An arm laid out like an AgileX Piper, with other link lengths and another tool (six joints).
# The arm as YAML. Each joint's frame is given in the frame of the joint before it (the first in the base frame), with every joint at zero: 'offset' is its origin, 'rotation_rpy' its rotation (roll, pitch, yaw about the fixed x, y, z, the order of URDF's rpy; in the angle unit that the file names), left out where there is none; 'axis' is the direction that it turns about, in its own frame. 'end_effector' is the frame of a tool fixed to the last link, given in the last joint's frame.
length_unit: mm
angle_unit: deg
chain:
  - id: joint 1
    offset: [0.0, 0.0, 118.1]
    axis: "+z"
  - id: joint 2
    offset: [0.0, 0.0, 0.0]
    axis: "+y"
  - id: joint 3
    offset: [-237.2, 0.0, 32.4]
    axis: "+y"
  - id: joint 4
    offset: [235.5, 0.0, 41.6]
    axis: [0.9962, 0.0, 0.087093]
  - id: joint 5
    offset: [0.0, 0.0, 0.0]
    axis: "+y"
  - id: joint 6
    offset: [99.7, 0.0, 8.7]
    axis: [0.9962, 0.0, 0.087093]
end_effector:
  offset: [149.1, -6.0, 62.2]
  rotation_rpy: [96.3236, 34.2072, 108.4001]
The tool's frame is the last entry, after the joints.
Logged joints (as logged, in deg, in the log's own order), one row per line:
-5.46 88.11 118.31 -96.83 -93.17 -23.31
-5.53 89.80 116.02 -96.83 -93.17 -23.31
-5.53 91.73 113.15 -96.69 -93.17 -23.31
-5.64 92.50 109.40 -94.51 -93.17 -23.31
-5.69 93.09 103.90 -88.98 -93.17 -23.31
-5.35 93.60 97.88 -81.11 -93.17 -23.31
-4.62 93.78 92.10 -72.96 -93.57 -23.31
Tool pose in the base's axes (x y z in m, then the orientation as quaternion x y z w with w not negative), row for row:
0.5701 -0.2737 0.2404 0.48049 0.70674 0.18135 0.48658
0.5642 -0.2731 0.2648 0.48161 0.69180 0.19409 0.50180
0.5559 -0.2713 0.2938 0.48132 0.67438 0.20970 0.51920
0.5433 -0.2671 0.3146 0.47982 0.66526 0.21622 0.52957
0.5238 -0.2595 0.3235 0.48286 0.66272 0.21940 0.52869
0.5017 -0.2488 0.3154 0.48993 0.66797 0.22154 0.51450
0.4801 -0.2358 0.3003 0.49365 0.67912 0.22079 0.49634
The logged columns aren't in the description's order. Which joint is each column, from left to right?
Columns, left to right: joint 5, joint 4, joint 2, joint 3, joint 6, joint 1.
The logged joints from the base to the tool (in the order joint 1, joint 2, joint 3, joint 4, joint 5, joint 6), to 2 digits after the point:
-23.31 118.31 -96.83 88.11 -5.46 -93.17
-23.31 116.02 -96.83 89.80 -5.53 -93.17
-23.31 113.15 -96.69 91.73 -5.53 -93.17
-23.31 109.40 -94.51 92.50 -5.64 -93.17
-23.31 103.90 -88.98 93.09 -5.69 -93.17
-23.31 97.88 -81.11 93.60 -5.35 -93.17
-23.31 92.10 -72.96 93.78 -4.62 -93.57

